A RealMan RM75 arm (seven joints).
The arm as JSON. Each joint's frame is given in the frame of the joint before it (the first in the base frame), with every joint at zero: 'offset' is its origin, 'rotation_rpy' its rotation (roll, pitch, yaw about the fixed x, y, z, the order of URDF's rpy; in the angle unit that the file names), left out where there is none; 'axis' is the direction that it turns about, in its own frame. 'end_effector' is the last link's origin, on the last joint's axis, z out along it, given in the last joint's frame.
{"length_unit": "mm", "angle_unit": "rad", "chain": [
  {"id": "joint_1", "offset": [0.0, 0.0, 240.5], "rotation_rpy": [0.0, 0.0, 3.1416], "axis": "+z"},
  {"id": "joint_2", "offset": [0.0, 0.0, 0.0], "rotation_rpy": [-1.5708, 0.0, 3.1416], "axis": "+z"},
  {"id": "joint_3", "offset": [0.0, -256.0, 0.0], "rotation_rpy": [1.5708, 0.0, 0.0], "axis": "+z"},
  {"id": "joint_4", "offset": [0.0, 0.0, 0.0], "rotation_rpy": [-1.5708, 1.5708, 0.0], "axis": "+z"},
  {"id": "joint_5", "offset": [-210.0, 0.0, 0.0], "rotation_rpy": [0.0, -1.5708, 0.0], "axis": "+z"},
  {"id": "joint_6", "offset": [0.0, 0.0, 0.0], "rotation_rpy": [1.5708, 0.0, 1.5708], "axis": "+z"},
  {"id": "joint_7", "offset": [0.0, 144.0, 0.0], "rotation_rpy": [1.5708, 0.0, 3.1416], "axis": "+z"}
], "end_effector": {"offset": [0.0, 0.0, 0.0]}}
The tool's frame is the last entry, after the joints.
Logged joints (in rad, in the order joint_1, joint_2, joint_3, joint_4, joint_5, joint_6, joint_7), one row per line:
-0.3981, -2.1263, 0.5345, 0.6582, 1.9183, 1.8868, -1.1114
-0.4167, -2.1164, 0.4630, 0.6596, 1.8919, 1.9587, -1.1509
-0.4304, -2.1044, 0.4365, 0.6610, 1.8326, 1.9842, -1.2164
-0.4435, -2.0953, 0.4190, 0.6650, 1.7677, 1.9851, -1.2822
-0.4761, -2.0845, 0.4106, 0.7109, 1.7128, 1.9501, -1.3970
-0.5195, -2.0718, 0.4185, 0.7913, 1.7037, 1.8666, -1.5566
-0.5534, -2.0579, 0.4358, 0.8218, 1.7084, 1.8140, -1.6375
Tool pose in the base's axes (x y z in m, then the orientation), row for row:
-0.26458, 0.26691, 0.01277, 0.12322, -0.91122, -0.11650, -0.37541
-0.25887, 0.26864, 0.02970, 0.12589, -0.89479, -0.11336, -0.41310
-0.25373, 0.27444, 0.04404, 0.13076, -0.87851, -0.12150, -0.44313
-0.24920, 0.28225, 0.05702, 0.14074, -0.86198, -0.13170, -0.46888
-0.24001, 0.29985, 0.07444, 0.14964, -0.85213, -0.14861, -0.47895
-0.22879, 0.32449, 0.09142, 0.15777, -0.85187, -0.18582, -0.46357
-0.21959, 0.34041, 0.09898, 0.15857, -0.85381, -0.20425, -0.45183
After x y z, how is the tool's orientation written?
As a quaternion, w x y z.
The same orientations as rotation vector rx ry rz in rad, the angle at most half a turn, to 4 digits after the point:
-2.6578, -0.3398, -1.0950
-2.6059, -0.3301, -1.2031
-2.5514, -0.3529, -1.2870
-2.4893, -0.3803, -1.3541
-2.4486, -0.4270, -1.3763
-2.4368, -0.5315, -1.3261
-2.4413, -0.5840, -1.2919

